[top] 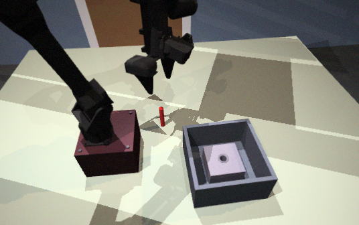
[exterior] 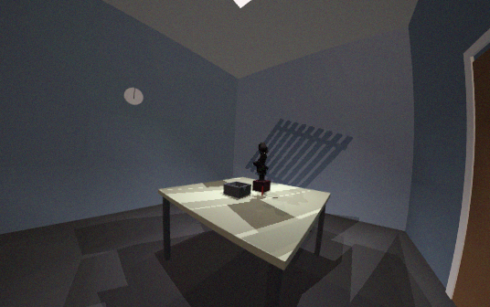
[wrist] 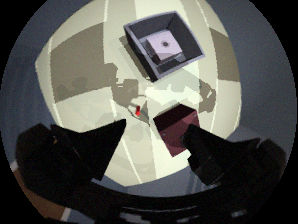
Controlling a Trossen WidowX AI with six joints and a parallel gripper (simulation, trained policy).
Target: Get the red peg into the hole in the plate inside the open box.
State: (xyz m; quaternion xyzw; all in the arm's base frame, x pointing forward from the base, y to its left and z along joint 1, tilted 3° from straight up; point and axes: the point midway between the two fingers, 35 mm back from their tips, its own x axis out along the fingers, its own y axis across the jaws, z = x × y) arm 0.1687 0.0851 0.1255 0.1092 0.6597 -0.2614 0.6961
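Right now the red peg is 160 mm below my gripper tip and 40 mm to the left of it. Round my gripper tip: dark grey box (180 mm below, 150 mm ahead, 140 mm to the right); then pale plate (160 mm below, 150 mm ahead, 140 mm to the right).
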